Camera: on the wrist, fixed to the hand. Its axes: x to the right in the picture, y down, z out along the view.
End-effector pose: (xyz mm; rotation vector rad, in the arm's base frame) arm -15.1 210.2 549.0 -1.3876 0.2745 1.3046
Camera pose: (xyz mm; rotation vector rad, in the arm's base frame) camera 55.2 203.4 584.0 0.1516 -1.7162 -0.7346
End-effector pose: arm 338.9 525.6 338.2 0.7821 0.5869 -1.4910
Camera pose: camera 271.9 560.3 315.3 1.0624 -0.2581 1.7735
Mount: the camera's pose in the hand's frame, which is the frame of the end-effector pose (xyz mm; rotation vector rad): -6.2 -71.4 -32.8 0.0439 -1.0452 -2.8812
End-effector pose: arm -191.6 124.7 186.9 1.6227 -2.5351 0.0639
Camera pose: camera -121.5 103.7 216.1 -2.2023 -1.2147 0.6244
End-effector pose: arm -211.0 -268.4 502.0 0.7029 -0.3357 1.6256
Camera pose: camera -149.9 -240.7 460.6 0.9116 0.1836 -1.5046
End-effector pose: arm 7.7 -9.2 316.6 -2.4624 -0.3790 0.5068
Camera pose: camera 5.7 28.4 385.8 0.4801 -2.7863 0.1359
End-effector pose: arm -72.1 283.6 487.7 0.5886 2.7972 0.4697
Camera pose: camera -101.2 210.6 493.3 -2.0399 0.4556 -0.4660
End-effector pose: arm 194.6 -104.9 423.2 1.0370 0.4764 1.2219
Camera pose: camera 205.0 -97.1 345.5 0.0309 0.5091 -1.7822
